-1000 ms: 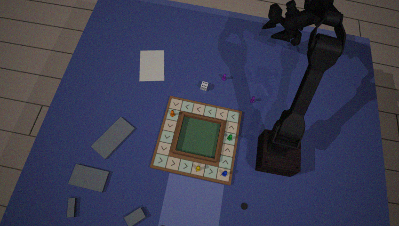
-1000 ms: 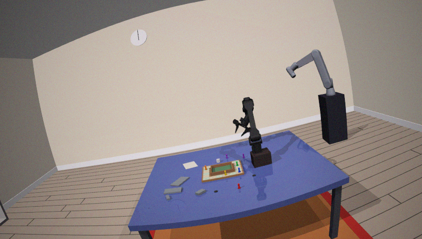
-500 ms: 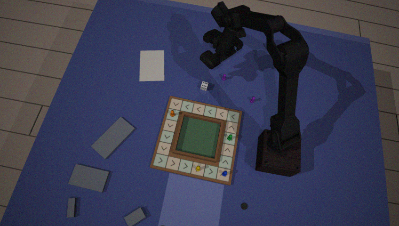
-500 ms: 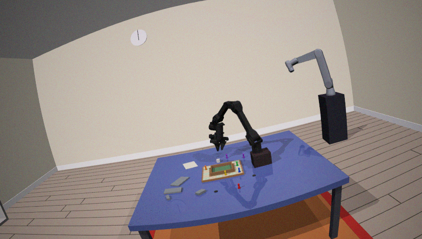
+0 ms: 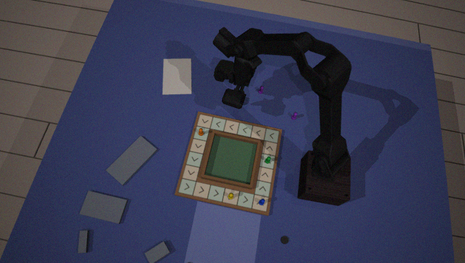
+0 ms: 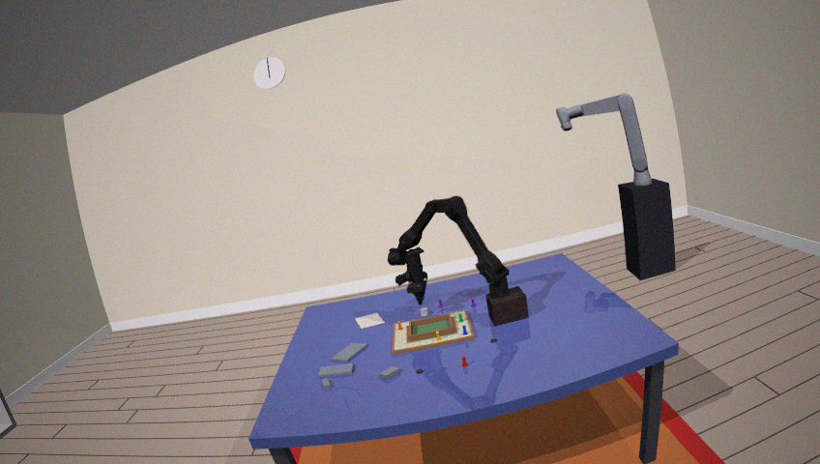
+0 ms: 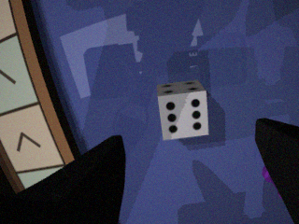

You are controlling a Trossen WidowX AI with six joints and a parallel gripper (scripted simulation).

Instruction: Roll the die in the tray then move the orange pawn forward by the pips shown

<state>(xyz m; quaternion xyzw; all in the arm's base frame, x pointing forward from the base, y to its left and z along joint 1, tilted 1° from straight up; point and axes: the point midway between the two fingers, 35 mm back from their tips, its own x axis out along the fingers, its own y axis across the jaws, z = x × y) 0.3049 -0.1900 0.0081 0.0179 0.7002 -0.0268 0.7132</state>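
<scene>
Right now the white die is 4 cm below my gripper tip. Also, from my gripper tip: orange pawn 8 cm ahead, 16 cm to the left, 3 cm below; then green pawn 15 cm behind, 19 cm to the left, 3 cm below; then white card 23 cm ahead, 4 cm to the right, 6 cm below.
</scene>
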